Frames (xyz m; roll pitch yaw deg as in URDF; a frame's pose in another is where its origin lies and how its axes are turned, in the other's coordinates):
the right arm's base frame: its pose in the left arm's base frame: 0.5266 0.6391 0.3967 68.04 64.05 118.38
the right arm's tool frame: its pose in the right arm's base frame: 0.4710 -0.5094 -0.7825 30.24 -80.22 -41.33
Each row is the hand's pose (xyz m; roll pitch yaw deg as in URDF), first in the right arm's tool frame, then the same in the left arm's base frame.
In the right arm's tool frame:
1: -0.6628 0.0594 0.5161 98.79 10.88 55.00
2: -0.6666 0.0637 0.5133 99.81 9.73 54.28
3: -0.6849 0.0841 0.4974 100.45 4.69 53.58
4: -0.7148 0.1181 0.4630 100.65 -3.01 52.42
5: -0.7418 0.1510 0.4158 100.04 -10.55 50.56
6: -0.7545 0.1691 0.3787 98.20 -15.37 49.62
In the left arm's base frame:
1: -0.1363 -0.5556 0.1535 106.40 -0.23 101.17
2: -0.1424 -0.5549 0.1518 107.56 -1.27 100.32
3: -0.1720 -0.5514 0.1410 108.38 -6.17 98.94
4: -0.2222 -0.5439 0.1154 108.99 -13.63 96.67
5: -0.2718 -0.5330 0.0771 109.08 -20.80 93.57
6: -0.2993 -0.5236 0.0453 107.74 -25.41 91.74

